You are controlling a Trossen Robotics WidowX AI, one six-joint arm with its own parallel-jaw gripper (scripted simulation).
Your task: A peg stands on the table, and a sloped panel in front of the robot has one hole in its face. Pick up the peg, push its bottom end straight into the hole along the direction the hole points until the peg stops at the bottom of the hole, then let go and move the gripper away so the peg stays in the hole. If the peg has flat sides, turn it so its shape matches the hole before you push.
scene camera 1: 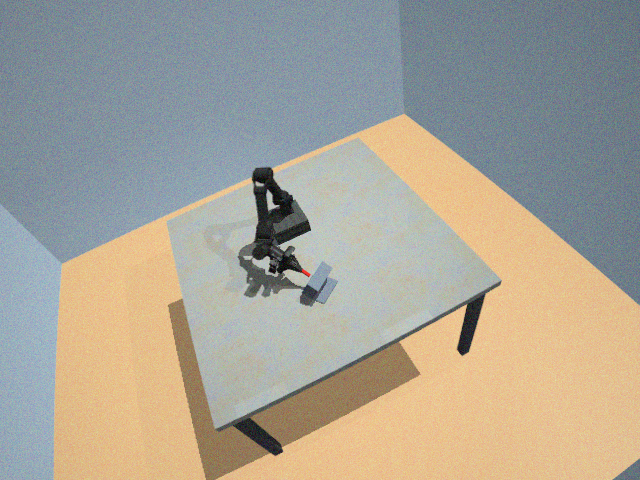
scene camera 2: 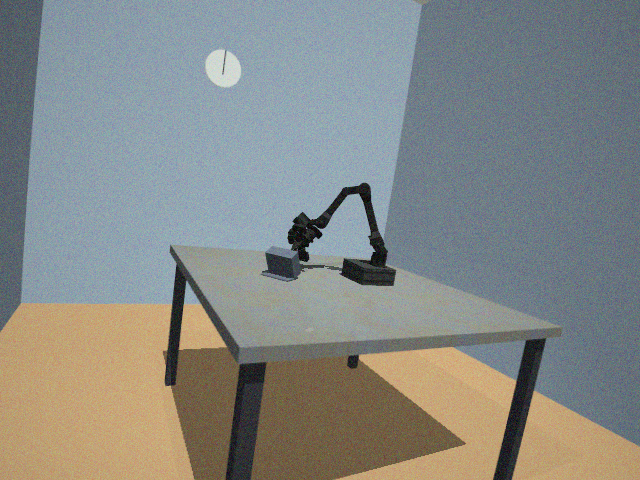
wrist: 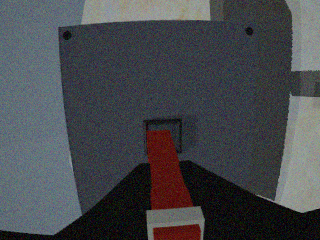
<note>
My gripper (wrist: 164, 173) carries a red square peg.
</note>
